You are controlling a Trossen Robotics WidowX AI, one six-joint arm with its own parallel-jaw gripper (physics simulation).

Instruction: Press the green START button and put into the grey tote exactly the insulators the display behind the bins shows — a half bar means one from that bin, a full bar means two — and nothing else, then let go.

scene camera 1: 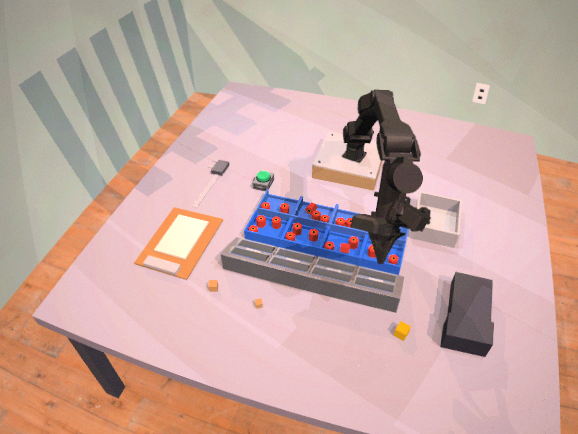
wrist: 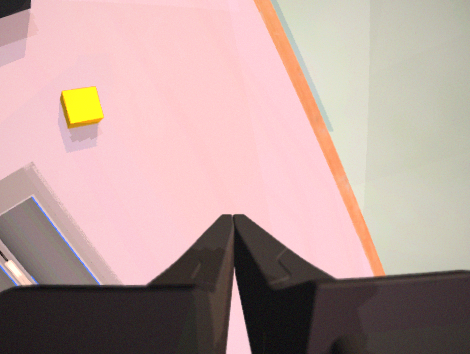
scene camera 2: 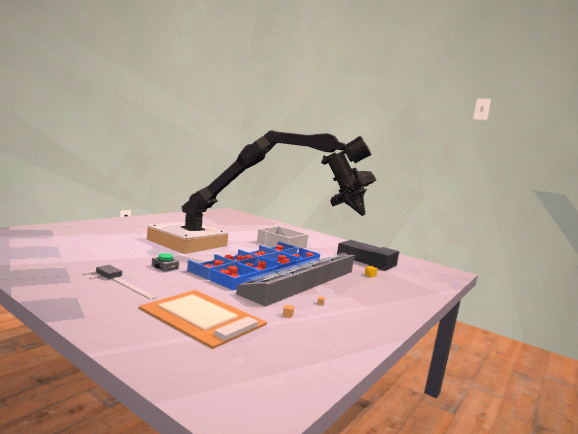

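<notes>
My gripper (scene camera 1: 381,261) (scene camera 2: 363,214) (wrist: 232,225) is shut and empty, pointing down, high in the air. In scene camera 1 it overlaps the right end of the blue bins (scene camera 1: 285,240) (scene camera 2: 220,280), which stand in two rows and hold red insulators (scene camera 1: 313,234) (scene camera 2: 233,271). The dark grey display (scene camera 1: 310,285) (scene camera 2: 310,277) (wrist: 20,182) has four windows; I cannot read its bars. The green START button (scene camera 1: 263,176) (scene camera 2: 165,257) sits on a dark base left of the bins. The grey tote (scene camera 1: 435,236) (scene camera 2: 272,237) stands right of them, partly hidden by the arm; its visible floor is bare.
A yellow cube (scene camera 1: 401,331) (scene camera 2: 370,271) (wrist: 82,106) and a black block (scene camera 1: 470,315) (scene camera 2: 367,254) lie right of the display. Small orange cubes (scene camera 1: 213,285) (scene camera 2: 321,301) lie before it. An orange clipboard (scene camera 1: 210,226) (scene camera 2: 150,306) and a dark plug (scene camera 1: 220,167) (scene camera 2: 109,271) lie left.
</notes>
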